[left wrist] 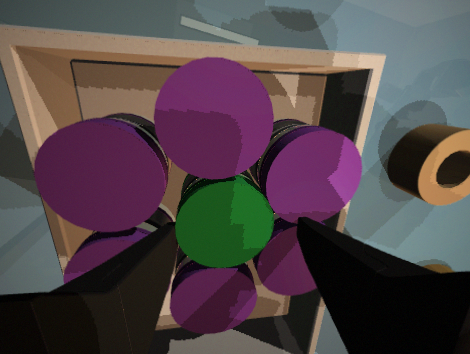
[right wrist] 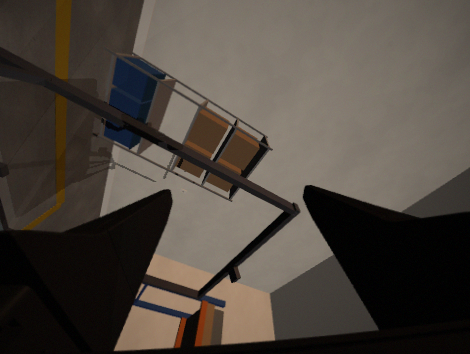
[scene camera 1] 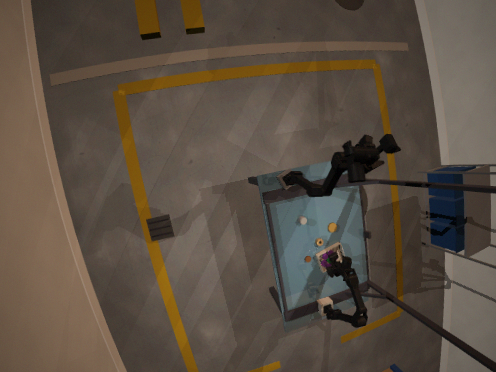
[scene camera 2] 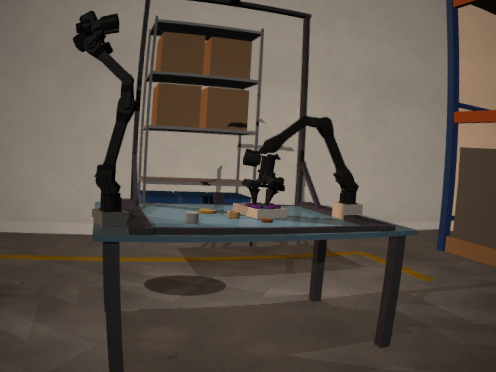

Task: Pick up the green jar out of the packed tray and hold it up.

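Seen in the pictures: left gripper, fingertip midpoint: (left wrist: 238,228) (scene camera 1: 329,258) (scene camera 2: 260,205); right gripper, fingertip midpoint: (right wrist: 239,193) (scene camera 1: 391,155); left arm's base, link origin: (scene camera 1: 327,308) (scene camera 2: 347,203); right arm's base, link origin: (scene camera 1: 288,179) (scene camera 2: 110,210).
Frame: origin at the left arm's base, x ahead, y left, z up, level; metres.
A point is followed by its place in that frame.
Note:
The green jar (left wrist: 225,225) @(x 0.381, y -0.061, z -0.019 m) stands upright in the middle of the light wooden tray (left wrist: 125,44) @(x 0.328, y 0.002, z -0.028 m) (scene camera 2: 272,213) @(x 0.362, y 0.013, z -0.045 m), closely ringed by several purple-lidded jars (left wrist: 214,115) @(x 0.364, y -0.014, z -0.019 m). The tray rests on the blue table. My left gripper (left wrist: 238,228) @(x 0.389, y -0.063, z -0.023 m) (scene camera 2: 261,203) @(x 0.389, y -0.063, z -0.023 m) is partly open and points down at the jars. In the left wrist view its left fingertip overlaps the green lid's left edge; its right fingertip is right of the green lid, in front of a purple one. Nothing is held. How deep the tips are beside the lid is unclear. My right gripper (right wrist: 239,193) @(x 1.097, y -0.023, z 0.612 m) is wide open and empty, raised far from the tray.
A tan ring-like piece (scene camera 2: 233,215) @(x 0.526, y 0.015, z -0.055 m) (left wrist: 428,175) @(x 0.504, y -0.018, z -0.042 m), a grey-white cylinder (scene camera 1: 303,220) @(x 0.714, y 0.104, z -0.032 m) (scene camera 2: 191,217) @(x 0.715, y 0.127, z -0.047 m), a yellow disc (scene camera 1: 332,227) @(x 0.603, y -0.128, z -0.055 m) (scene camera 2: 207,211) @(x 0.607, y -0.096, z -0.057 m) and a small orange piece (scene camera 1: 308,259) @(x 0.411, y 0.089, z -0.055 m) (scene camera 2: 267,220) @(x 0.417, y 0.110, z -0.058 m) lie on the table (scene camera 1: 295,285) @(x 0.229, y 0.206, z -0.067 m) outside the tray. A dark frame post (scene camera 2: 305,75) @(x 0.058, y -0.406, z 0.620 m) rises behind the table.

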